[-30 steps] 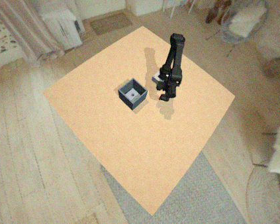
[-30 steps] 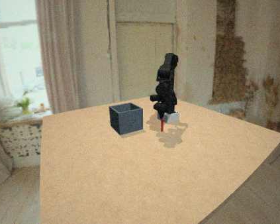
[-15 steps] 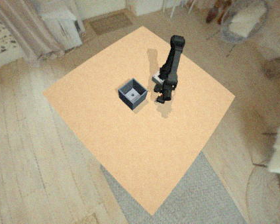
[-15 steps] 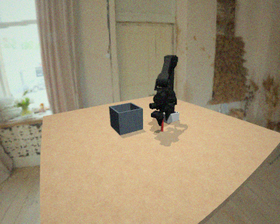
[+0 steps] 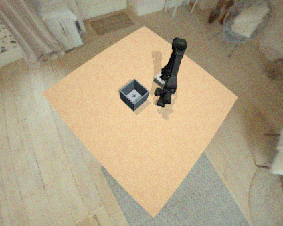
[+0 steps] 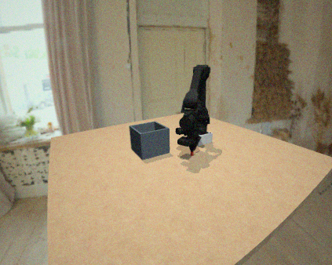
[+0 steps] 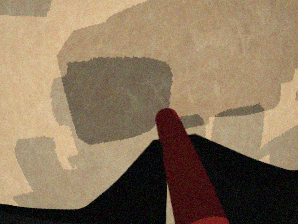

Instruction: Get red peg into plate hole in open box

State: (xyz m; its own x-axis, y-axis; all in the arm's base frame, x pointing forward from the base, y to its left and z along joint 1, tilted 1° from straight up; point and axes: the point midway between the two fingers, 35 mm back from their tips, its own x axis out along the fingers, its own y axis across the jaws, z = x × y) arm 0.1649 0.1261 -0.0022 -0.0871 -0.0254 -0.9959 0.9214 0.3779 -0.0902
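Right now the light grey plate is 160 mm ahead of my gripper tip, 170 mm to the right of it and 20 mm above it. Round my gripper tip: red peg: 10 mm above.
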